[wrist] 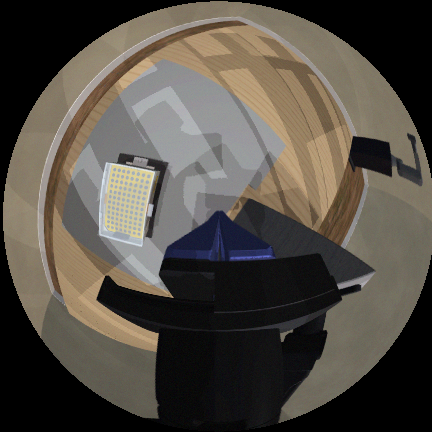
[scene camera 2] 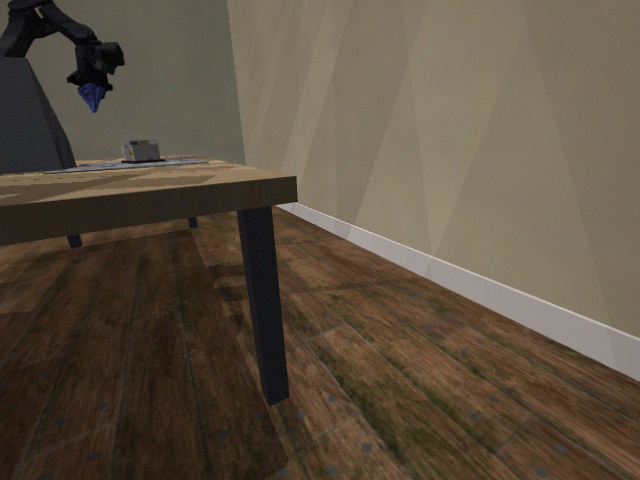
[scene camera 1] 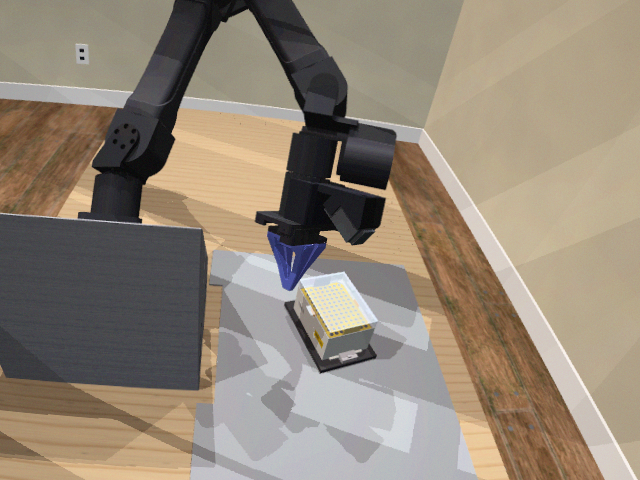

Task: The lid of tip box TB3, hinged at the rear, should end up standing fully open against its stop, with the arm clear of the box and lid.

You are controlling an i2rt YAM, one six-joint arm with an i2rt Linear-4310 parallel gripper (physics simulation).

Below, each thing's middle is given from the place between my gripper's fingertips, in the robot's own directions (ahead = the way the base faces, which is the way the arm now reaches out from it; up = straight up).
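I find the lid [scene camera 1: 339,308] 6 cm to the left of my hand and 11 cm ahead of it, and the lid is also 10 cm below my hand.
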